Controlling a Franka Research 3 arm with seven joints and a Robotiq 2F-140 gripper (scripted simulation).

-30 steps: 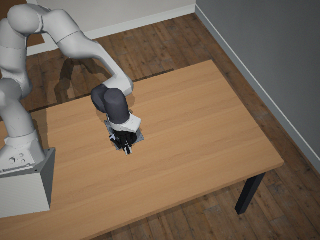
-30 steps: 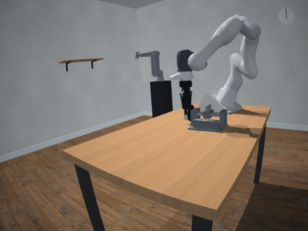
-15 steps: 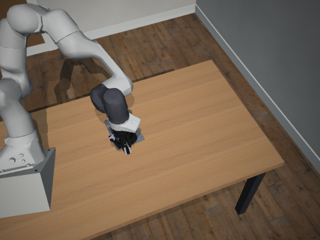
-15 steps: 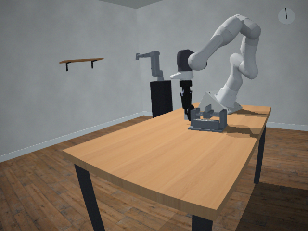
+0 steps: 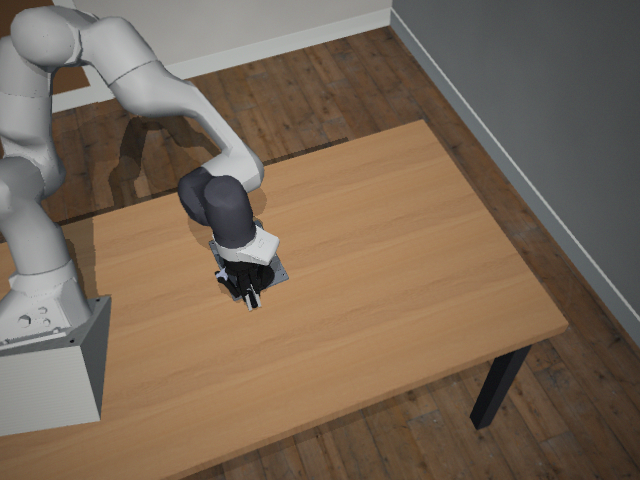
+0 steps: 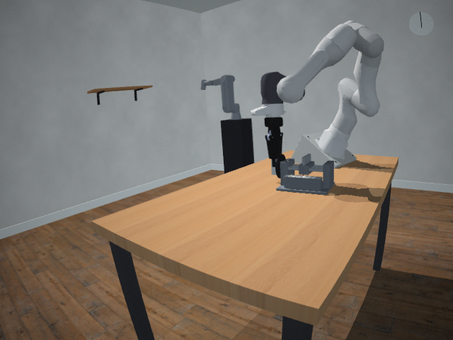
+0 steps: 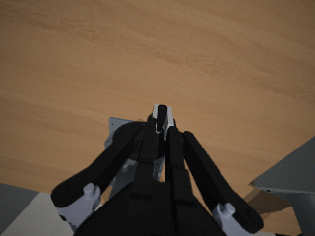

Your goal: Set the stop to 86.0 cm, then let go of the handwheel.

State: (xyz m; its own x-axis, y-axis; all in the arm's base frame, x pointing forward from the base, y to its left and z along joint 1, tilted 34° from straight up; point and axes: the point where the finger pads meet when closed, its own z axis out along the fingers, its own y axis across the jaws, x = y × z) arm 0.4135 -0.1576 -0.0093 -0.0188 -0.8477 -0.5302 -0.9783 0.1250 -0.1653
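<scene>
Now: the sliding stop block 4 cm ahead of my hand, 14 cm to the left of it and 2 cm above it. Round my hand: black handwheel 1 cm ahead, 2 cm to the left, 1 cm below.
</scene>
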